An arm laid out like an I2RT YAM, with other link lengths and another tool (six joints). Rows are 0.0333 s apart.
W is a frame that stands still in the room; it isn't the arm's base.
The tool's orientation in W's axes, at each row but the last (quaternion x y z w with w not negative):
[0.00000 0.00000 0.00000 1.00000]
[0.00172 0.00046 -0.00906 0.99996]
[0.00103 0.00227 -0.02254 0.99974]
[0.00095 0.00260 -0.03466 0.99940]
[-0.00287 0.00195 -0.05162 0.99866]
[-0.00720 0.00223 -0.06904 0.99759]
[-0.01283 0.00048 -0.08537 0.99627]
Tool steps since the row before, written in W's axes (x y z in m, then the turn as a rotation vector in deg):
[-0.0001 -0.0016 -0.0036 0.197 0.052 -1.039]
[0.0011 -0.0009 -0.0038 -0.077 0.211 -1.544]
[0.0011 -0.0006 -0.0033 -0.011 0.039 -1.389]
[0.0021 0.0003 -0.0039 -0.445 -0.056 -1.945]
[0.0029 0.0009 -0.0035 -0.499 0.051 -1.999]
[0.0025 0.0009 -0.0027 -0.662 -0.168 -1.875]
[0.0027 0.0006 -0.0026 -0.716 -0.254 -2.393]
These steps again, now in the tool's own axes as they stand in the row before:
[-0.0001 -0.0016 -0.0036 0.197 0.052 -1.039]
[0.0011 -0.0009 -0.0038 -0.079 0.204 -1.545]
[0.0011 -0.0006 -0.0033 -0.006 0.036 -1.389]
[0.0021 0.0004 -0.0039 -0.430 -0.090 -1.947]
[0.0028 0.0012 -0.0035 -0.494 0.011 -2.001]
[0.0024 0.0013 -0.0027 -0.626 -0.230 -1.881]
[0.0026 0.0011 -0.0026 -0.665 -0.311 -2.401]

